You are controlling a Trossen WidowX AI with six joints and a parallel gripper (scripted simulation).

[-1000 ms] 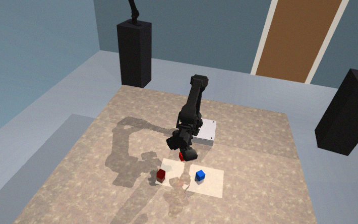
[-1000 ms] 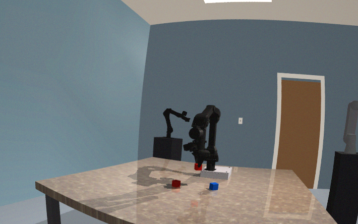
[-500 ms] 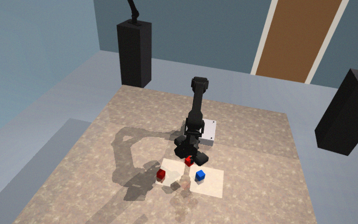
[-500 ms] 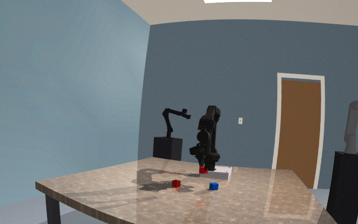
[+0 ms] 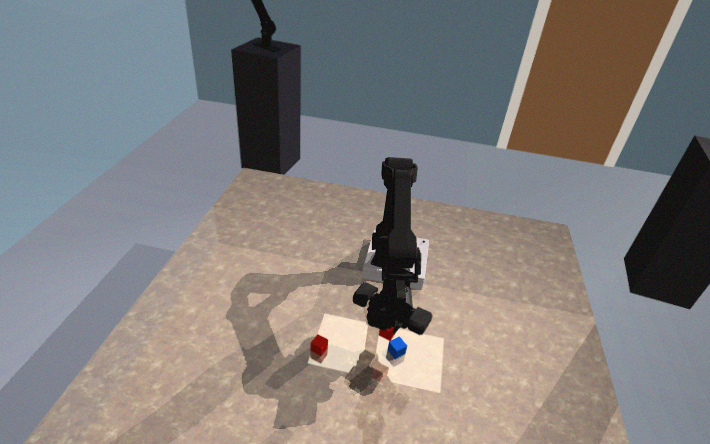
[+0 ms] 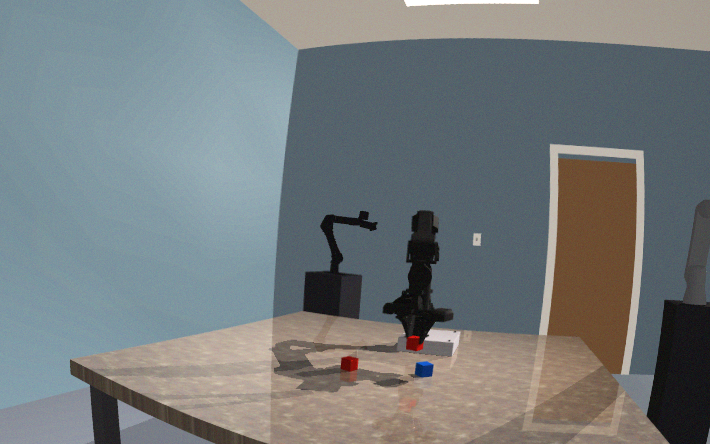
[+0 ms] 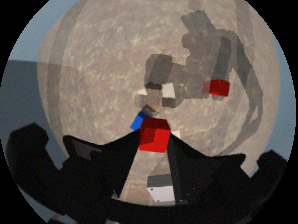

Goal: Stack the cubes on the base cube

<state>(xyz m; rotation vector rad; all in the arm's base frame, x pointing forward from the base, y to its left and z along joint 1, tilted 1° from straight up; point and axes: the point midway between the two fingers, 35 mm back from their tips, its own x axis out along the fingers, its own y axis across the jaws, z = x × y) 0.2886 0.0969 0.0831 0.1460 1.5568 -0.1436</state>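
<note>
Right now my gripper tip is 2 cm past the blue cube, 3 cm to the right of it and 7 cm above it.
</note>
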